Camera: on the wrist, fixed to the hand. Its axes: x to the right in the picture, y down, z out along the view.
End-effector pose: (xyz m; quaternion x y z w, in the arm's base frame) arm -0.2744 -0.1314 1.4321 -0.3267 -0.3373 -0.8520 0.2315
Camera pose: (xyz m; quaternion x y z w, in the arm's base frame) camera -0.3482 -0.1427 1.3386 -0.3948 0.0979 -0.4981 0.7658
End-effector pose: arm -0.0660 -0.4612 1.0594 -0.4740 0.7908 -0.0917 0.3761
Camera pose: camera -0.0707 -0.5097 1.1687 0.1997 0.9335 0.2225 0.1980
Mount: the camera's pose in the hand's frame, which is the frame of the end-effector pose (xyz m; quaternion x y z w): -0.0145 -0.0775 -0.0900 -0.0926 0.1073 0.7023 0.6976
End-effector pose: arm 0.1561 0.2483 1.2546 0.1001 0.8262 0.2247 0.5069
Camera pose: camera 0.0883 0.1502 1.2641 0.5790 0.5396 0.6000 0.1164
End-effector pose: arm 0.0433 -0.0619 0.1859 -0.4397 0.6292 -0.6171 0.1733
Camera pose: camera 0.0092 0.0169 0.2692 0.1853 0.8235 -0.2977 0.4460
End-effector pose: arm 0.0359 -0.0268 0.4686 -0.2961 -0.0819 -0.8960 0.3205
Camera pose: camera -0.0464 0.0111 0.3905 -0.1976 0.2682 -0.4393 0.8343
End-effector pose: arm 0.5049 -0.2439 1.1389 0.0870 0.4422 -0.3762 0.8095
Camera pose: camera 0.3885 -0.2479 1.1117 0.3367 0.3691 0.3564 0.7896
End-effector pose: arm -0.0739 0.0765 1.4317 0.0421 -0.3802 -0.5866 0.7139
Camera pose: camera -0.0834 0.0305 1.3217 -0.2408 -0.1639 0.0615 0.9547
